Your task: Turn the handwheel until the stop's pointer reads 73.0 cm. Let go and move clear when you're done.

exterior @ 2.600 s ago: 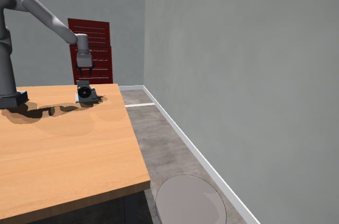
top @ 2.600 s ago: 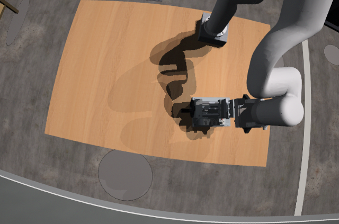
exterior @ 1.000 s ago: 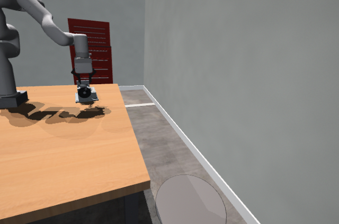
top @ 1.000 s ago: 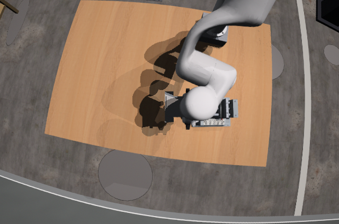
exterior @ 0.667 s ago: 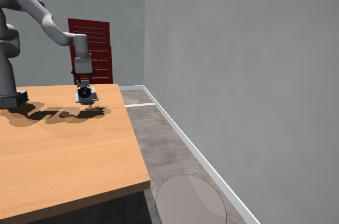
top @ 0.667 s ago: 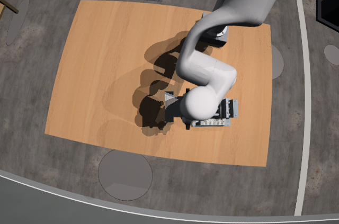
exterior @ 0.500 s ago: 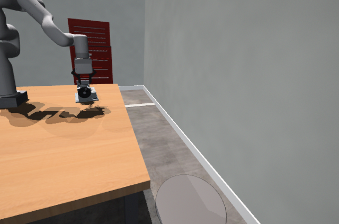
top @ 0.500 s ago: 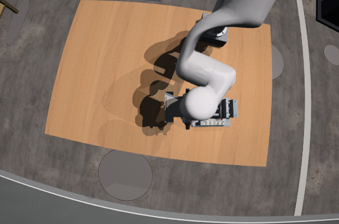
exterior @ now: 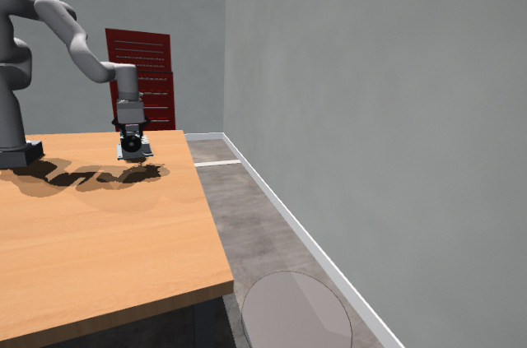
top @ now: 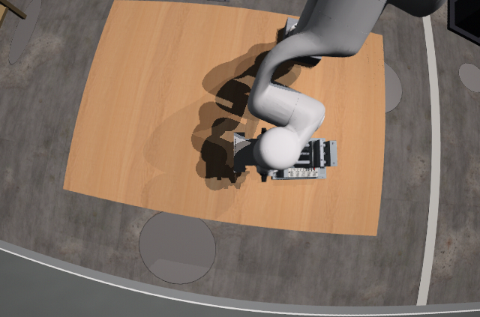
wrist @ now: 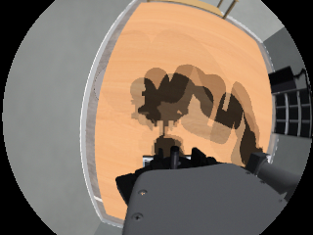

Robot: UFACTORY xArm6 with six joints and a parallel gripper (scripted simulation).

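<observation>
Right now the black handwheel is 4 cm below my hand, 2 cm to the left of it and 1 cm behind it. The rest, counted from my hand: stop (18 cm to the left, 6 cm behind, 4 cm below).
</observation>
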